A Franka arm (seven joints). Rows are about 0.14 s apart.
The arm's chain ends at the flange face. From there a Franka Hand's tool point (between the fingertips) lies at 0.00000 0.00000 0.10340 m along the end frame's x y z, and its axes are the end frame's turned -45 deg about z.
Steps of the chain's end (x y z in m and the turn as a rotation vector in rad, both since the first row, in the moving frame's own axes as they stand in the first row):
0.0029, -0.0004, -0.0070, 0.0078, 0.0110, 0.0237
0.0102, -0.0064, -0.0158, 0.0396, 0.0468, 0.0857
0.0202, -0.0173, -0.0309, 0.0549, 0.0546, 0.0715
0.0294, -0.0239, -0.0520, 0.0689, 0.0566, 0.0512
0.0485, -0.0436, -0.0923, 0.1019, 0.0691, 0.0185
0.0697, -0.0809, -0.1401, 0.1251, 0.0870, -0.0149
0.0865, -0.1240, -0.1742, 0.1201, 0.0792, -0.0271
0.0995, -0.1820, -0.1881, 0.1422, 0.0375, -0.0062
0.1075, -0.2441, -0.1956, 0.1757, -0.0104, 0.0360
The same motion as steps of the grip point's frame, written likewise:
0.0037, 0.0020, -0.0070, -0.0023, 0.0133, 0.0237
0.0180, 0.0035, -0.0160, -0.0051, 0.0611, 0.0857
0.0345, 0.0023, -0.0312, 0.0002, 0.0774, 0.0715
0.0469, 0.0032, -0.0524, 0.0087, 0.0887, 0.0512
0.0776, 0.0012, -0.0931, 0.0232, 0.1209, 0.0185
0.1219, -0.0108, -0.1413, 0.0269, 0.1500, -0.0149
0.1633, -0.0297, -0.1753, 0.0289, 0.1409, -0.0271
0.2121, -0.0660, -0.1892, 0.0740, 0.1271, -0.0062
0.2609, -0.1099, -0.1972, 0.1316, 0.1169, 0.0360

